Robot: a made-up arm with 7 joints. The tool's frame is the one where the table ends. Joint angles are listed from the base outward.
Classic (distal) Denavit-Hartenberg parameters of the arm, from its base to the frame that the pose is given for. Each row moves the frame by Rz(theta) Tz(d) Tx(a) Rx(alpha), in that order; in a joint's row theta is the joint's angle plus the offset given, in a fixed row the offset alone. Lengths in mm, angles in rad.
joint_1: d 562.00; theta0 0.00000; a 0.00; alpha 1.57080
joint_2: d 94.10; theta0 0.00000; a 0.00; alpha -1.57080
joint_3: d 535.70; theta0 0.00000; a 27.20; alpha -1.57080
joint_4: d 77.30; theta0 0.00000; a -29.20; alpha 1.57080
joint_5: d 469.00; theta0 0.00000; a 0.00; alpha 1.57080
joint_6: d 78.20; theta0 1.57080; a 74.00; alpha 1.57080
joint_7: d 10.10; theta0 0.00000; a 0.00; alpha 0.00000
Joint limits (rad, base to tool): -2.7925..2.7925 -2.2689..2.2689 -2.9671..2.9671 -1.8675..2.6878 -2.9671..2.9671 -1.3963..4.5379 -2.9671..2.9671
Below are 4 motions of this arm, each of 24 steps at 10 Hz.
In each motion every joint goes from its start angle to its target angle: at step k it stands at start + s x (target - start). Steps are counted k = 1, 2, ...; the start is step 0. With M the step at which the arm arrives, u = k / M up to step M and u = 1 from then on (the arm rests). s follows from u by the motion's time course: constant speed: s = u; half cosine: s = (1 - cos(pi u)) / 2; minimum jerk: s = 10 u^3 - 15 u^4 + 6 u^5.
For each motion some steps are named. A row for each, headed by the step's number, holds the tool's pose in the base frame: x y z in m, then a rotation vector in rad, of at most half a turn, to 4 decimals.
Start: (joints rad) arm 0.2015 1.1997 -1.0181 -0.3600 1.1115 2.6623 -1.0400
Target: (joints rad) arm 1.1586 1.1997 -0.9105 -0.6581 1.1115 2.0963 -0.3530
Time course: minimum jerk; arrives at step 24
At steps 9, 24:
9: -0.7976 -0.3822 0.8232 -2.5672 -1.2224 1.1462
24: -0.4280 -0.7816 0.7369 2.2519 1.0020 -1.2489

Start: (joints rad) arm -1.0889 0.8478 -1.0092 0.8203 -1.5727 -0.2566 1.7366
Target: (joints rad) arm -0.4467 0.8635 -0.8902 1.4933 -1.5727 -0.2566 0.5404
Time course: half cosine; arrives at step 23
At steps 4, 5, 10, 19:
4: -0.6118 0.2976 1.3800 -1.8472 -1.7246 0.3403
5: -0.6202 0.2681 1.3792 -1.7547 -1.8069 0.3209
10: -0.6385 0.0506 1.3665 -0.9913 -2.2519 0.1746
19: -0.4908 -0.2947 1.3119 0.5730 -2.2982 -0.1174

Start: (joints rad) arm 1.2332 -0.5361 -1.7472 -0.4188 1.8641 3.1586 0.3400
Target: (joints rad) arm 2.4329 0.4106 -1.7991 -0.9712 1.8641 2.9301 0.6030
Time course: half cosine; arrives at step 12
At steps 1, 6, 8, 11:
1: 0.1884 0.5136 1.3033 0.9335 0.3274 -0.9888
6: -0.1156 0.1490 1.4253 1.1857 0.3888 -0.1603
8: -0.0870 -0.0788 1.4127 1.3511 0.4545 0.1822
11: 0.0378 -0.2367 1.3589 1.5195 0.5457 0.4294

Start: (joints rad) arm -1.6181 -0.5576 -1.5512 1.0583 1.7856 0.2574 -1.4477
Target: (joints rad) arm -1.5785 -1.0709 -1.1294 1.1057 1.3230 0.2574 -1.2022
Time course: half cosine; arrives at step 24
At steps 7, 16, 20, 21, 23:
7: -0.6322 -0.5406 1.0785 1.6219 -1.2867 0.7058
16: -0.5895 -0.7261 0.8127 2.0142 -1.6739 0.5887
20: -0.5688 -0.7643 0.7145 2.1391 -1.7999 0.5156
21: -0.5653 -0.7693 0.6986 2.1586 -1.8196 0.5023
23: -0.5611 -0.7746 0.6801 2.1813 -1.8424 0.4863

